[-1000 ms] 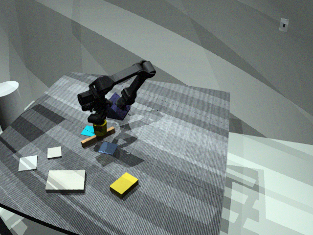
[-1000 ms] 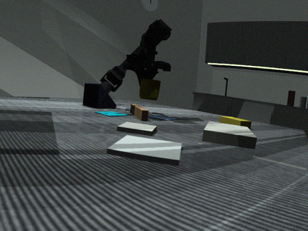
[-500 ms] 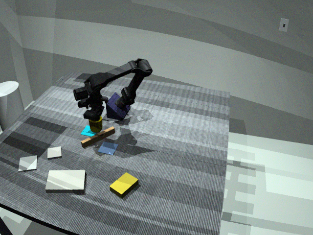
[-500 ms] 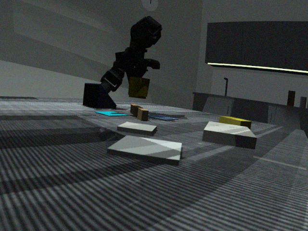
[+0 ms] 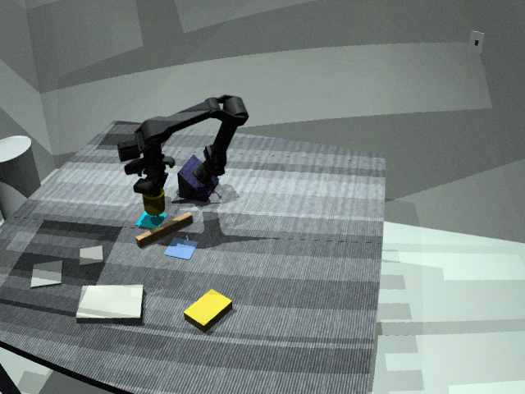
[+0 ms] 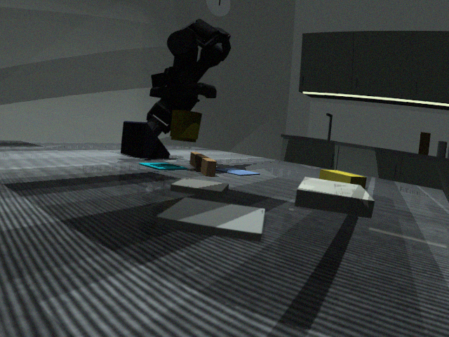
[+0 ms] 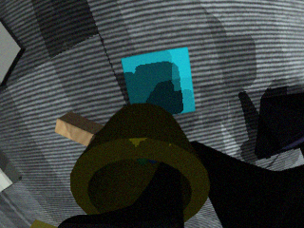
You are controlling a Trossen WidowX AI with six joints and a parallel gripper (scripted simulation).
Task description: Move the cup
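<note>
The cyan pad lies 4 cm to the right of my gripper tip and 11 cm below it. Also, from my gripper tip: light blue pad 11 cm ahead, 12 cm to the left, 11 cm below; then yellow cup 2 cm ahead; then wooden bar 6 cm ahead, 4 cm to the left, 9 cm below.
</note>
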